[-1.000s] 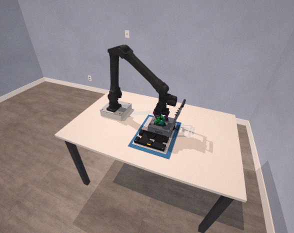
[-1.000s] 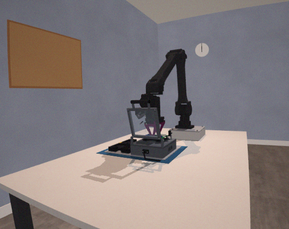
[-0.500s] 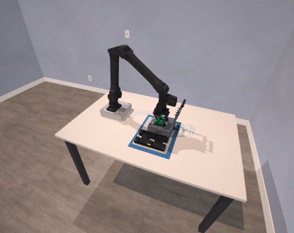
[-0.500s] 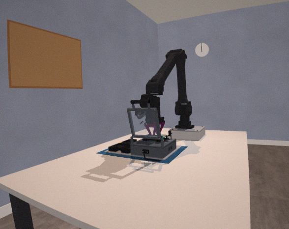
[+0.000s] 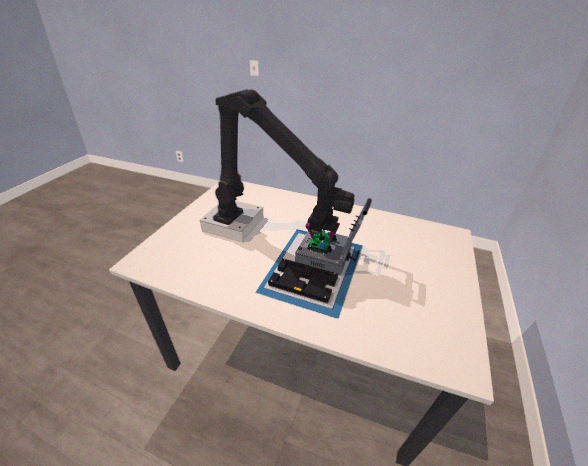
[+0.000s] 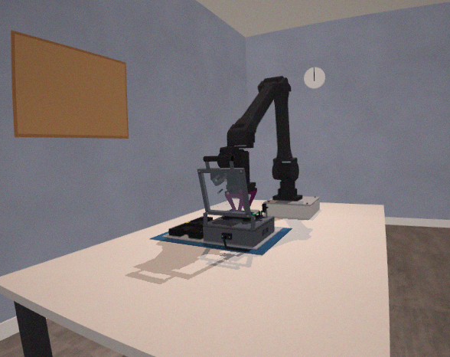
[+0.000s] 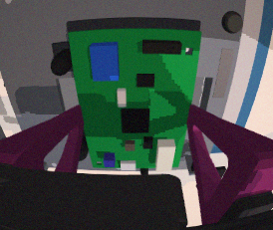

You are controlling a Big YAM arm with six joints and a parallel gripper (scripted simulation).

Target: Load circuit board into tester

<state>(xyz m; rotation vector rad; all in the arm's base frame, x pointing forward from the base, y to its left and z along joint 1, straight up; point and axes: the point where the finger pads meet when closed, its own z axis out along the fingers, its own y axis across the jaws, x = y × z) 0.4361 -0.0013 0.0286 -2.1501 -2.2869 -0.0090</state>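
The green circuit board lies right at my hand. Round my hand: clear lid: 120 mm ahead, 10 mm to the left, 100 mm above; small latch hook: 60 mm behind, 50 mm to the left.
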